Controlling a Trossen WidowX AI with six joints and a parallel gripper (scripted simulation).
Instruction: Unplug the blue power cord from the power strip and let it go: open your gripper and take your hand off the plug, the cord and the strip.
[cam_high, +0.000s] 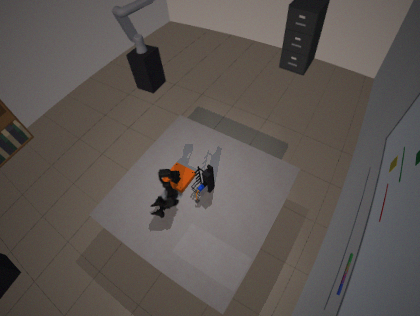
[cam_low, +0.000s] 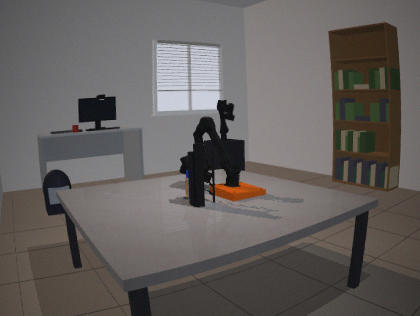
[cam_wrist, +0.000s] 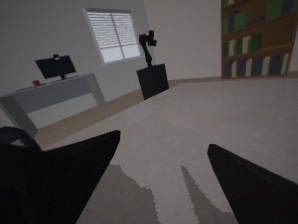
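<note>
Now: the blue plug 34 cm to the left of my gripper tip, 27 cm ahead of it and 7 cm above it. Round my gripper tip: black upright block: 44 cm to the left, 29 cm ahead, 8 cm above; grey square: 26 cm to the left, 26 cm ahead, 6 cm below.
</note>
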